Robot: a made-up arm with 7 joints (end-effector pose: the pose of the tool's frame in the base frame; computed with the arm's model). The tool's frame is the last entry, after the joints.
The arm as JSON. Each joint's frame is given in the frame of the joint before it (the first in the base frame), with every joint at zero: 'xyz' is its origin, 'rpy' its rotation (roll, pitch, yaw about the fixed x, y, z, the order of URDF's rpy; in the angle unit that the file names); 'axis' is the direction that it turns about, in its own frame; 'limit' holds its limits. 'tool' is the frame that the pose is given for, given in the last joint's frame.
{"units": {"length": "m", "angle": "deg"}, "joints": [
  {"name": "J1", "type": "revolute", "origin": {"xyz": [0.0, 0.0, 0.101], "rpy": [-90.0, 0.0, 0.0]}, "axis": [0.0, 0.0, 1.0], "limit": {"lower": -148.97, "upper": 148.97}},
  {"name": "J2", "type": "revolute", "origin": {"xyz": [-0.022, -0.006, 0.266], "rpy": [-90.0, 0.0, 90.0]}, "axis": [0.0, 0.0, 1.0], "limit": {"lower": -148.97, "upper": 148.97}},
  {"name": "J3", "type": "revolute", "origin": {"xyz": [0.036, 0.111, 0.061], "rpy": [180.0, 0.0, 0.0]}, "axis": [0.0, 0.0, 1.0], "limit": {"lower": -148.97, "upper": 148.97}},
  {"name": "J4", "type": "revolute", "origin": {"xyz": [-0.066, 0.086, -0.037], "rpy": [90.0, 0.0, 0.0]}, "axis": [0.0, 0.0, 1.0], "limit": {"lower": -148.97, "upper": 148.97}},
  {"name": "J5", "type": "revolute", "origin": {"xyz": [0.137, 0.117, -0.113], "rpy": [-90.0, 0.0, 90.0]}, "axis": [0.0, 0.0, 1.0], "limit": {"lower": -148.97, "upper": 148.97}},
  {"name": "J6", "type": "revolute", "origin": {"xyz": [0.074, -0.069, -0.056], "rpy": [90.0, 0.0, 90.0]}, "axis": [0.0, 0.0, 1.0], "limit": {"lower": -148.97, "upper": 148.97}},
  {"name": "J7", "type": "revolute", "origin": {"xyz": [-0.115, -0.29, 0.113], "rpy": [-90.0, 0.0, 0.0]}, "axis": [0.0, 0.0, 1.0], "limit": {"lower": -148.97, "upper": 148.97}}
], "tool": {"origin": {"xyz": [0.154, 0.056, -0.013], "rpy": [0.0, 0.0, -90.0]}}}
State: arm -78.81 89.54 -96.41 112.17 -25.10 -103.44 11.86
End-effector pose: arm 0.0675 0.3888 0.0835 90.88 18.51 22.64
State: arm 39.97 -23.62 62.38 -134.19 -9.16 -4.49 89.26
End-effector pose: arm -0.4864 -0.1499 0.3617 -147.87 -59.31 15.54
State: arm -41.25 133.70 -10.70 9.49 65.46 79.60 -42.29
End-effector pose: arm -0.0077 -0.1916 -0.0100 -53.15 -25.35 -69.42
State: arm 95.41 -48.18 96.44 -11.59 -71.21 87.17 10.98
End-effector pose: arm 0.1346 0.1828 -0.1209 -7.07 17.17 134.18
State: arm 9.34 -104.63 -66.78 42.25 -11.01 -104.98 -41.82
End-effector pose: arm 0.1758 0.0693 -0.0344 -42.77 -50.06 -66.05
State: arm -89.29 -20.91 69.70 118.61 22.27 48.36 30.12
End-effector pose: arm -0.2885 -0.1893 0.2815 -161.99 40.10 -146.79
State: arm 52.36 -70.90 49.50 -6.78 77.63 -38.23 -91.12
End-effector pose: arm 0.5793 0.3561 0.1454 58.17 66.71 -64.66
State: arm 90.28 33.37 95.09 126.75 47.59 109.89 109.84
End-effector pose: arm 0.5179 0.1874 -0.0531 -78.11 -45.76 159.89
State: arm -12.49 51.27 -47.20 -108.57 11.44 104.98 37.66
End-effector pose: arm -0.2069 0.1027 -0.3133 28.33 -11.56 -74.29
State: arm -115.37 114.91 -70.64 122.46 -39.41 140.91 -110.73
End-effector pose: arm 0.5096 0.0892 -0.0714 8.45 -31.91 -77.20
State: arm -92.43 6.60 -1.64 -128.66 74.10 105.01 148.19
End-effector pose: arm -0.3040 0.6320 -0.2515 -149.14 -27.74 -83.89
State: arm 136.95 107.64 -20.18 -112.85 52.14 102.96 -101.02
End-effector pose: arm 0.0063 -0.1005 0.6342 117.84 -53.33 59.59
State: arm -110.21 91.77 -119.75 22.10 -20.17 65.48 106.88
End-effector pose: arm -0.6099 0.1582 0.1617 -101.24 16.75 -56.46
